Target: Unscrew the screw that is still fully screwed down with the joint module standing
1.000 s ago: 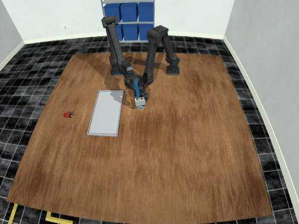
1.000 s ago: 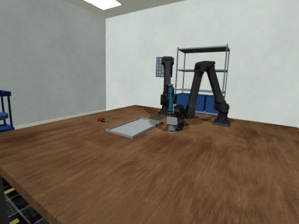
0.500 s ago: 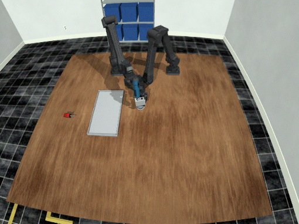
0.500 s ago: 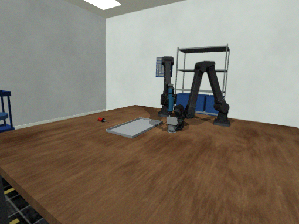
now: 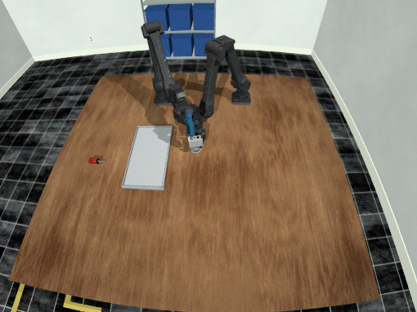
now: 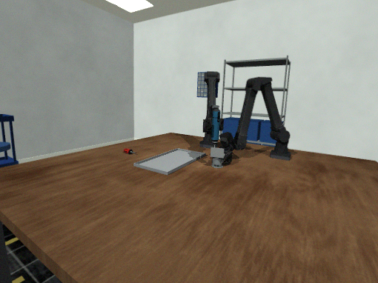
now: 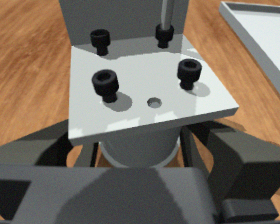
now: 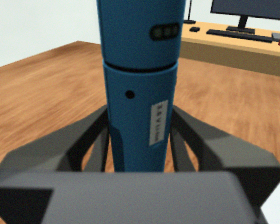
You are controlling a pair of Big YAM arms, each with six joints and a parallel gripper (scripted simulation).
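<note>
Now: the grey bracket 50 mm above my left hand. From my left hand the other things lie so: screw (20 mm behind, 10 mm to the left, 50 mm above); flat grey tray (50 mm ahead, 260 mm to the right, 20 mm below); small red-handled tool (90 mm ahead, 560 mm to the right, 10 mm below).
</note>
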